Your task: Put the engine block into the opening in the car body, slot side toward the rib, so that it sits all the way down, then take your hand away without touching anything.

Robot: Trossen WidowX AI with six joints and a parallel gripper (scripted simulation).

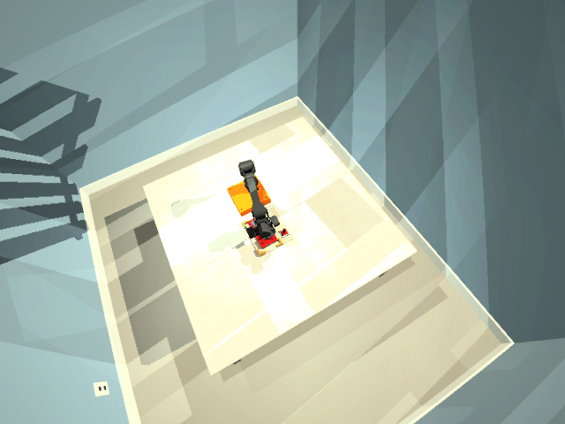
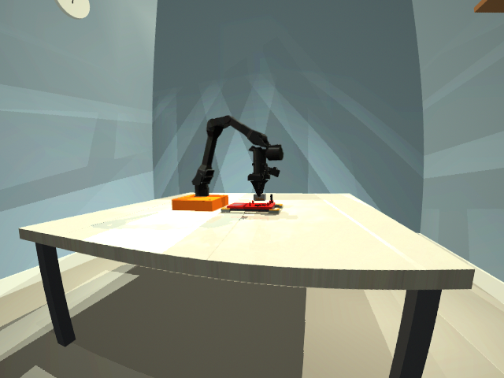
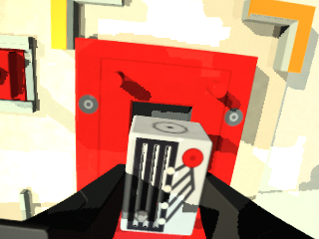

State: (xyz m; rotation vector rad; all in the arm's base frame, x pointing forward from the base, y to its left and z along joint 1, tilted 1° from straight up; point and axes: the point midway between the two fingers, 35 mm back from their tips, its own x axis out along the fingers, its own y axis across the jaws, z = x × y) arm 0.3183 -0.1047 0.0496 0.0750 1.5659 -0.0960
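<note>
The engine block is 10 mm below my gripper tip. Also, from my gripper tip: pale base plate 50 mm below, 20 mm to the left, 20 mm behind.
</note>
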